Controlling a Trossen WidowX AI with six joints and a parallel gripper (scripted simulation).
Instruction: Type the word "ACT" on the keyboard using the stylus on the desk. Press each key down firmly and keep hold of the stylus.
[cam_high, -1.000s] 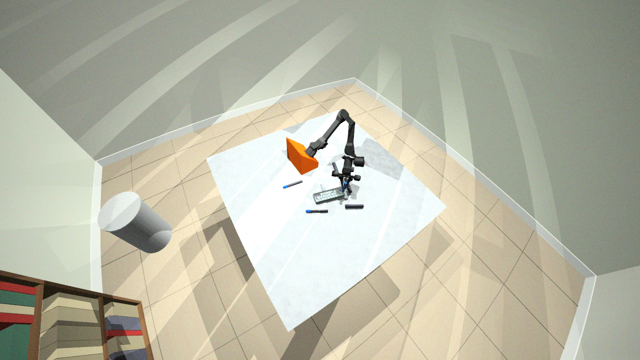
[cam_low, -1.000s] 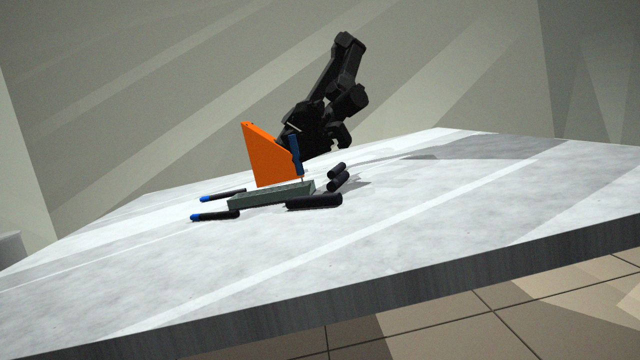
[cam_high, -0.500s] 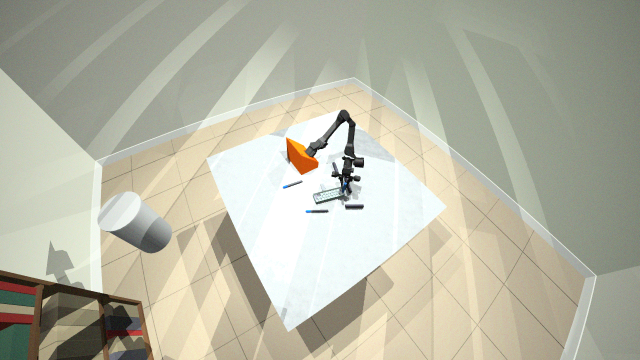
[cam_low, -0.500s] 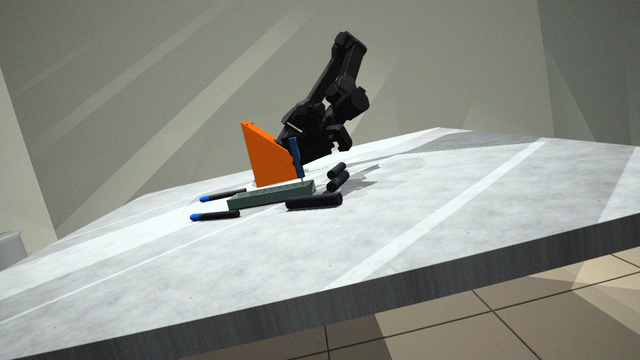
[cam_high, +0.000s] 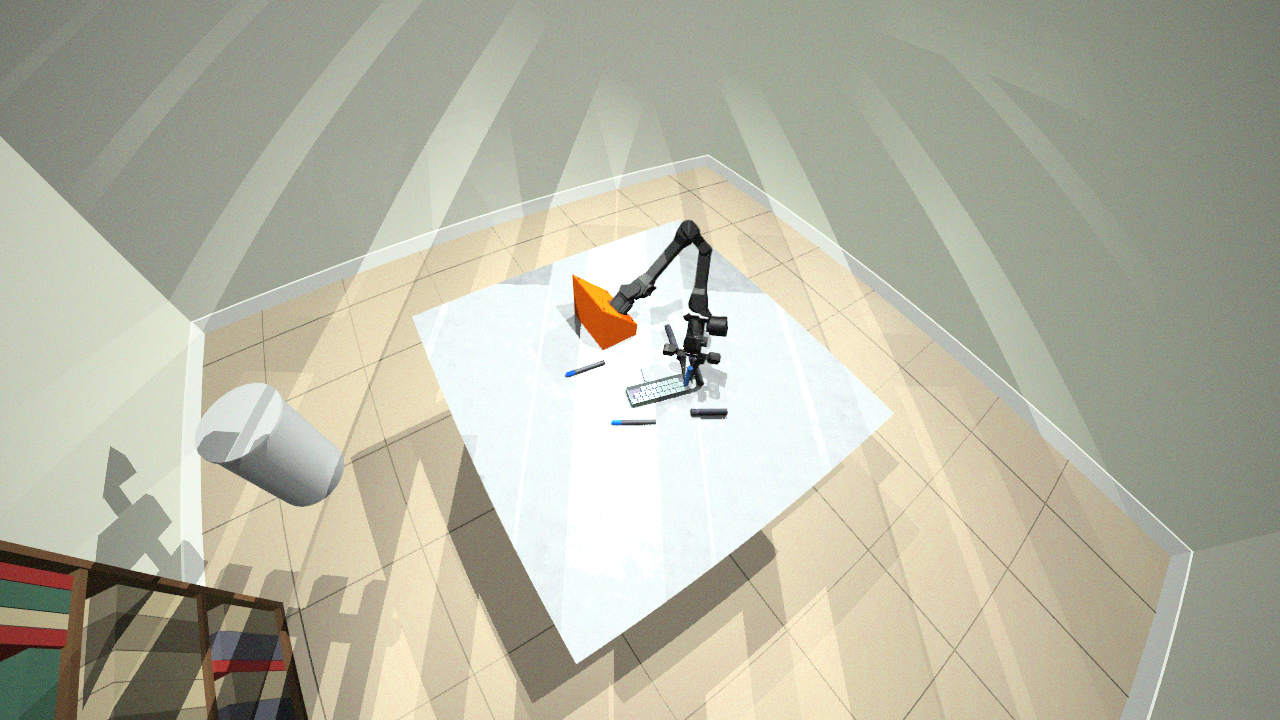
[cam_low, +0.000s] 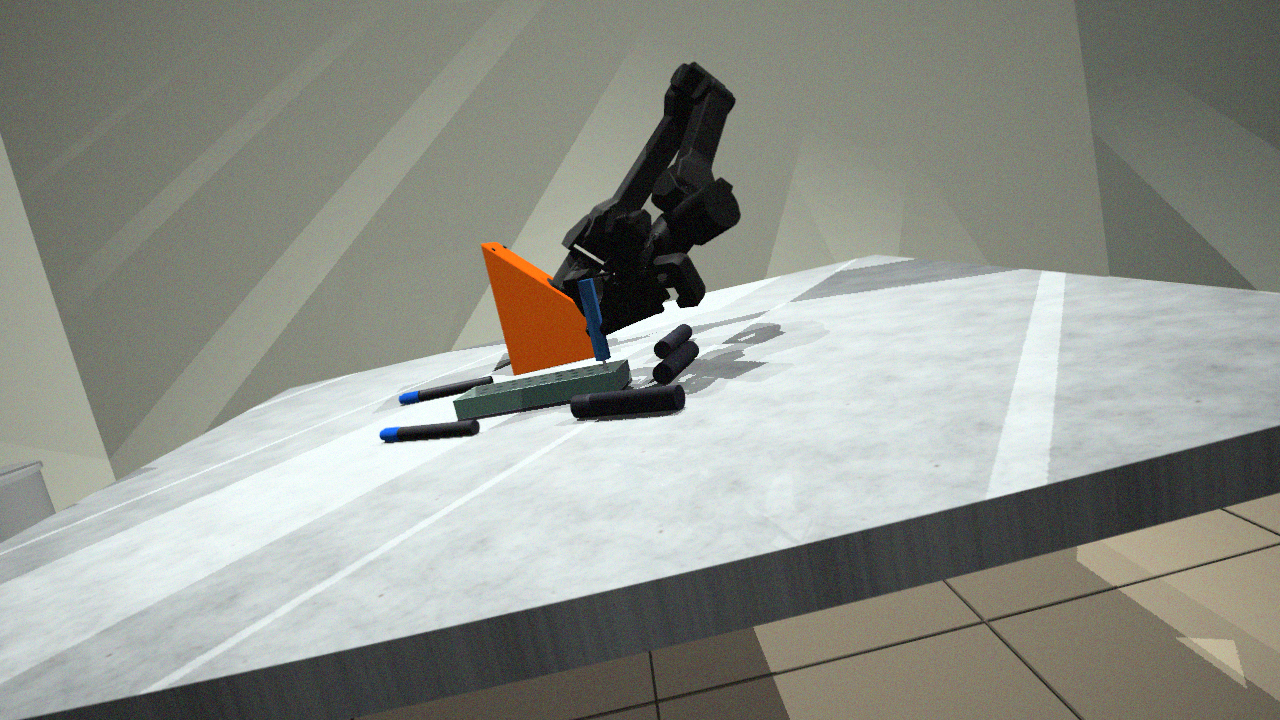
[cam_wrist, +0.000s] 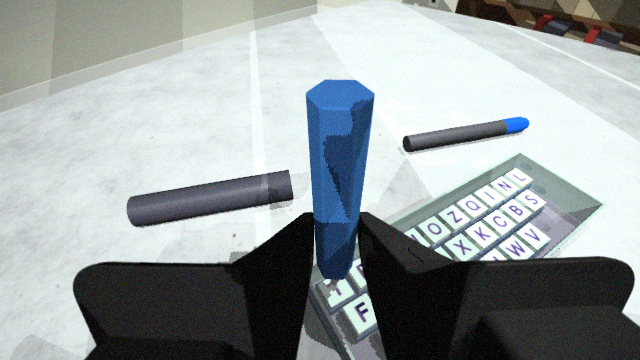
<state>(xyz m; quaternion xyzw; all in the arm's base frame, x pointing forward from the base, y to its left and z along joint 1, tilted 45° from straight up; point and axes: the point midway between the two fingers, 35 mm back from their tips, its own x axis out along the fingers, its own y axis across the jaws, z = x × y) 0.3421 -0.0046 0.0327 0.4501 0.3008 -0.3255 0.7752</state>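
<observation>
My gripper tip is 5 cm above the stylus tip. Also, from my gripper tip: blue stylus 2 cm below.
</observation>
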